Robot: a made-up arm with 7 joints. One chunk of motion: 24 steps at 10 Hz.
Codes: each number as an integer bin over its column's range. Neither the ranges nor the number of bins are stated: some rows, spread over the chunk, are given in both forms.
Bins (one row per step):
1: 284 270 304 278 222 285 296
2: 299 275 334 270 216 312 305
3: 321 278 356 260 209 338 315
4: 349 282 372 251 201 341 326
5: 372 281 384 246 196 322 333
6: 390 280 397 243 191 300 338
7: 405 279 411 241 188 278 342
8: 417 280 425 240 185 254 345
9: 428 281 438 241 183 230 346
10: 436 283 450 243 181 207 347
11: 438 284 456 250 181 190 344
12: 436 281 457 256 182 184 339
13: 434 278 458 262 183 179 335
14: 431 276 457 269 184 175 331
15: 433 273 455 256 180 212 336
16: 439 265 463 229 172 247 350
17: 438 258 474 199 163 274 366
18: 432 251 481 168 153 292 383
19: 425 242 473 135 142 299 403
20: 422 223 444 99 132 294 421
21: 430 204 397 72 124 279 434
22: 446 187 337 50 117 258 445
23: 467 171 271 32 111 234 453
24: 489 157 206 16 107 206 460
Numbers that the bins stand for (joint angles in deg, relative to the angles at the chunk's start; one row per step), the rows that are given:
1: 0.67 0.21 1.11 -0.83 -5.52 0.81 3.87
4: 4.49 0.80 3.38 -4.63 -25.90 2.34 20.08
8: 8.48 0.70 5.14 -6.18 -41.43 -0.04 30.34
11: 9.71 0.89 6.17 -4.77 -45.31 -1.79 29.80
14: 9.30 0.50 6.20 -2.10 -42.40 -2.21 22.78
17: 9.71 -0.38 6.77 -11.96 -62.78 0.51 41.68
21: 9.24 -3.02 4.21 -29.86 -100.64 0.64 78.41
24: 12.71 -5.32 -2.15 -37.75 -117.14 -1.36 92.45
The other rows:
2: 1.55 0.45 2.11 -1.96 -11.34 1.55 8.74
3: 2.85 0.60 2.84 -3.37 -18.14 2.26 14.14
5: 5.84 0.75 3.77 -5.34 -30.75 1.82 23.86
6: 6.90 0.70 4.21 -5.76 -35.61 1.22 26.56
7: 7.78 0.65 4.67 -6.04 -38.52 0.62 28.72
9: 9.13 0.75 5.57 -6.04 -43.37 -0.70 30.88
10: 9.60 0.85 5.97 -5.76 -45.31 -1.33 31.42
12: 9.60 0.75 6.20 -3.93 -44.34 -1.96 27.10
13: 9.48 0.60 6.24 -3.08 -43.37 -2.10 24.94
15: 9.42 0.36 6.14 -3.93 -46.28 -1.19 25.48
16: 9.77 -0.04 6.40 -7.73 -54.05 -0.23 33.04
18: 9.36 -0.72 7.00 -16.33 -72.49 1.00 50.86
19: 8.95 -1.16 6.74 -20.98 -83.17 1.19 61.67
20: 8.77 -2.09 5.77 -26.05 -92.87 1.05 71.39
22: 10.18 -3.85 2.21 -32.95 -107.43 0.07 84.35
23: 11.42 -4.63 0.02 -35.49 -113.26 -0.59 88.67

